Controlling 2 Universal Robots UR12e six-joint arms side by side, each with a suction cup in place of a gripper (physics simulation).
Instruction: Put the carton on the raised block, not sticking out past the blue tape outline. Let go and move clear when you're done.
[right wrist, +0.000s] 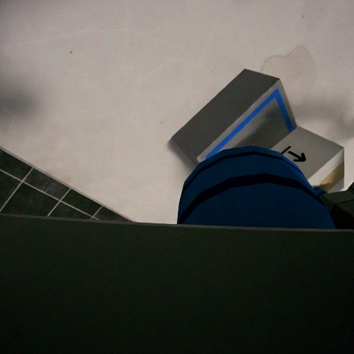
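The raised block (222, 112) is grey, with a blue tape outline (245, 125) along its top edges, right of the middle. The carton (317, 150) is grey-white, with a black arrow on its upper face and tan tape on a side. It overlaps the block's lower right part in this view; whether it rests on the block is hidden. My right gripper, a large blue suction cup (255, 192), covers part of the block and of the carton; its contact face is hidden. A dark part with a bluish edge, possibly my left gripper, shows at the right edge beside the carton.
A pale table top (100, 100) with a faint stain at the upper right lies around the block. Its edge runs diagonally at the lower left, above a dark tiled floor (30, 200). A dark surface (150, 290) close to the camera fills the bottom.
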